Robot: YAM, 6 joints.
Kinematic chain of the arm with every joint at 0, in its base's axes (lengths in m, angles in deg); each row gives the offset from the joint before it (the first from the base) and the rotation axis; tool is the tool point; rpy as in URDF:
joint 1: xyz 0 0 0.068 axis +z
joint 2: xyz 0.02 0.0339 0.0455 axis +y
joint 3: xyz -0.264 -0.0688 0 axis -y
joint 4: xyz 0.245 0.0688 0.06 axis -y
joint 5: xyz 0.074 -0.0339 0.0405 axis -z
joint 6: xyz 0.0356 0 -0.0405 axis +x
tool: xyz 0 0 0 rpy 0 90 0
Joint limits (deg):
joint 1: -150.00..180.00
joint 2: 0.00..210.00
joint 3: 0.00..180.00
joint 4: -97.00..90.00
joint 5: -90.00..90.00
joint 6: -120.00..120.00
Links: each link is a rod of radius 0.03 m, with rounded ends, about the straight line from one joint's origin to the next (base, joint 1, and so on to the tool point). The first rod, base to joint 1, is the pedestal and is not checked.
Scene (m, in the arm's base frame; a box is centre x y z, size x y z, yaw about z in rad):
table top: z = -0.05
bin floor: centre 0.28 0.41 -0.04 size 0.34 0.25 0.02 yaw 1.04
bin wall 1: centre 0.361 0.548 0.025 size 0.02 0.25 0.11 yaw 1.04
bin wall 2: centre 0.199 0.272 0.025 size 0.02 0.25 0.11 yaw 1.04
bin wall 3: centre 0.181 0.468 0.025 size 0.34 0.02 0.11 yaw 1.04
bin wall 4: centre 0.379 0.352 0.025 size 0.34 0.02 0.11 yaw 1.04
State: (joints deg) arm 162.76 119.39 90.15 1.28 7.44 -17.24
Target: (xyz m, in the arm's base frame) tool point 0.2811 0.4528 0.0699
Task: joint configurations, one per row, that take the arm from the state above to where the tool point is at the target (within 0.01 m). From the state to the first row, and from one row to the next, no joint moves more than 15 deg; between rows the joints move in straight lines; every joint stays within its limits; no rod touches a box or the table.
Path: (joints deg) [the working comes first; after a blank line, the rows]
Joints at the target: 59.04 143.81 98.91 5.48 13.13 -17.24
Straight joint move there: touches bin wall 3.

1: 147.95 121.08 91.59 1.87 8.30 -17.24
2: 133.13 122.77 93.04 2.45 9.16 -17.24
3: 118.32 124.46 94.48 3.04 10.03 -17.24
4: 103.50 126.15 95.93 3.63 10.89 -17.24
5: 88.69 127.84 97.37 4.22 11.75 -17.24
6: 73.87 129.53 98.81 4.80 12.61 -17.24
7: 59.06 131.22 100.26 5.39 13.47 -17.24
8: 59.04 143.81 98.91 5.48 13.13 -17.24

